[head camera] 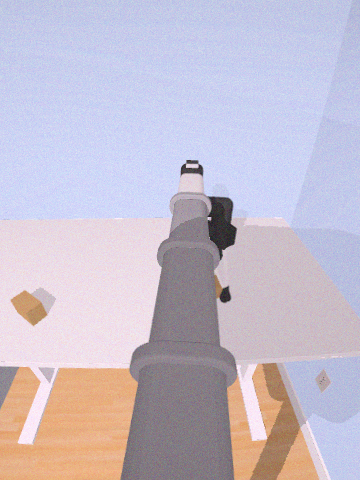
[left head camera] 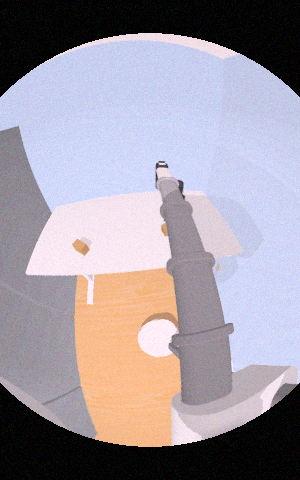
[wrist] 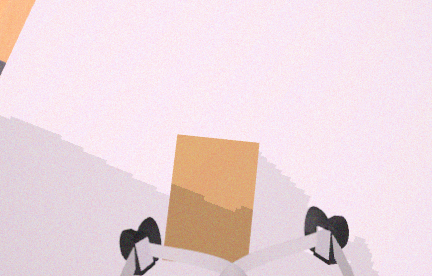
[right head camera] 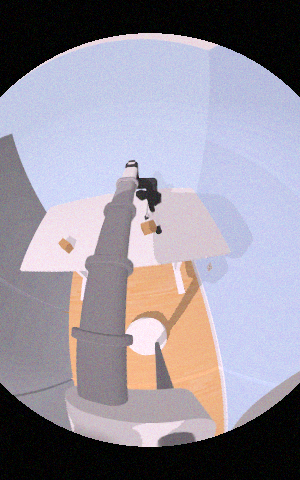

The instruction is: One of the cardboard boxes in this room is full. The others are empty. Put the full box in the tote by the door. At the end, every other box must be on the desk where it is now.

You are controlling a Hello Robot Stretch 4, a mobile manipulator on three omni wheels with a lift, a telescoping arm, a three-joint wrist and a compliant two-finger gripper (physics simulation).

same spot on white desk: (right head camera: 188, 232) = (head camera: 282, 304)
